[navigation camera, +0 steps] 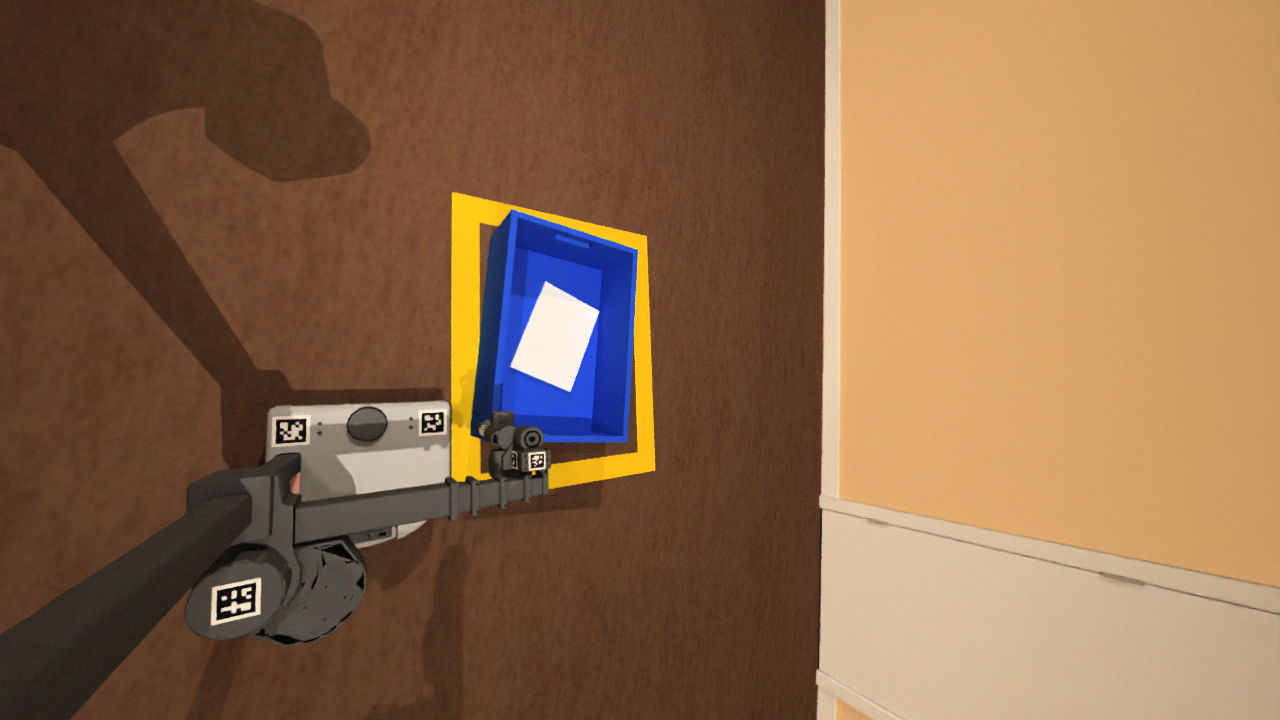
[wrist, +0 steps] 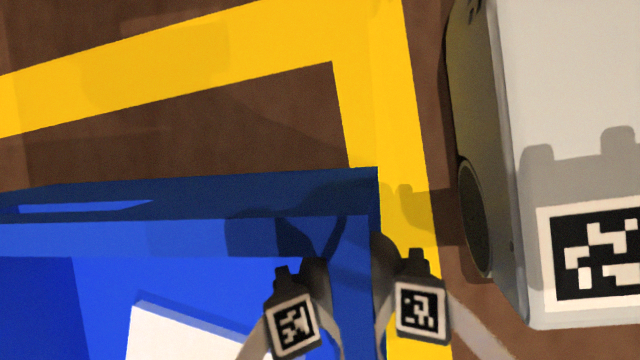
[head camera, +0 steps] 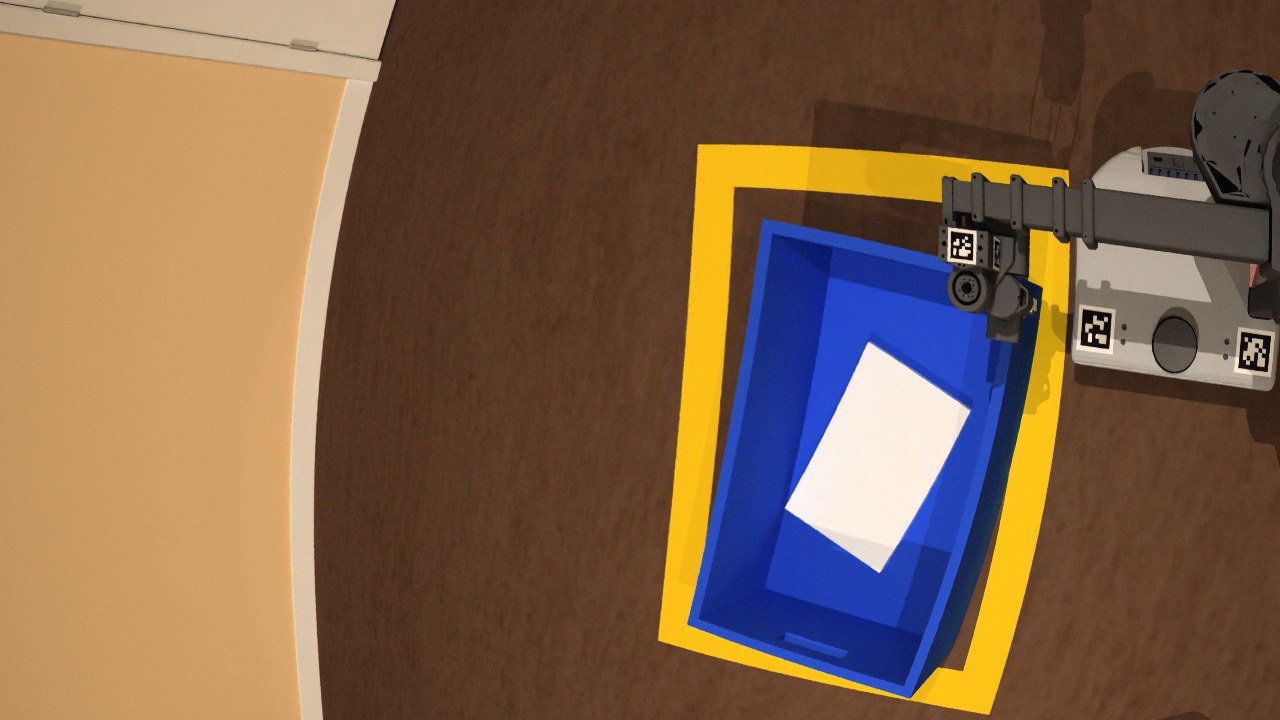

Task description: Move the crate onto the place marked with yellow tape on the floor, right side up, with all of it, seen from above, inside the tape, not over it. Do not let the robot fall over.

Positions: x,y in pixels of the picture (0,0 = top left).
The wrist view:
gripper: 349,264
blue crate: 205,246
yellow tape rectangle: 370,56
